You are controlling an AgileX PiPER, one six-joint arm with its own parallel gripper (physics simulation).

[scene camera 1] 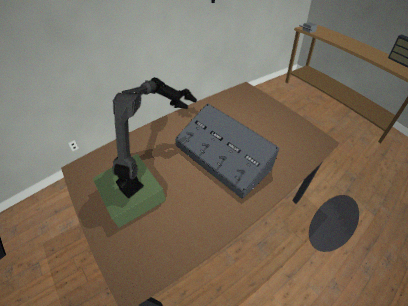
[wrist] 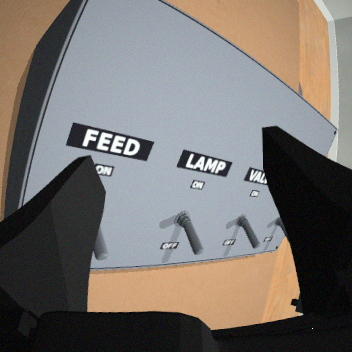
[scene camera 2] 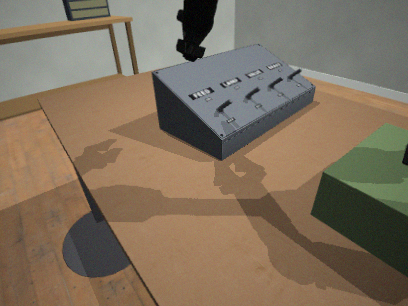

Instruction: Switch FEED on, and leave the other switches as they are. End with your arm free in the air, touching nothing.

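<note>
The grey sloped switch panel (scene camera 1: pixel 225 125) (scene camera 2: pixel 185 75) (wrist: pixel 165 75) stands on the table. The FEED lever (scene camera 1: pixel 189 136) (scene camera 2: pixel 225 106) (wrist: pixel 102 246) tilts down towards the OFF side; in the wrist view the left finger partly hides it. The LAMP lever (scene camera 1: pixel 204 147) (scene camera 2: pixel 253 93) (wrist: pixel 192 237), VALVE lever (scene camera 1: pixel 222 160) (scene camera 2: pixel 276 86) (wrist: pixel 250 234) and BRAKE lever (scene camera 1: pixel 240 174) (scene camera 2: pixel 295 76) tilt the same way, to OFF. My gripper (scene camera 1: pixel 191 103) (scene camera 2: pixel 191 54) (wrist: pixel 177 161) is open and empty, in the air above the panel's FEED end, apart from the levers.
The arm's green base block (scene camera 1: pixel 135 200) (scene camera 2: pixel 370 170) stands on the brown table (scene camera 1: pixel 200 225) (scene camera 2: pixel 185 250). A wooden side table (scene camera 1: pixel 350 47) (scene camera 2: pixel 60 28) stands against the wall. A dark round disc (scene camera 1: pixel 334 223) (scene camera 2: pixel 95 250) is at floor level beside the table.
</note>
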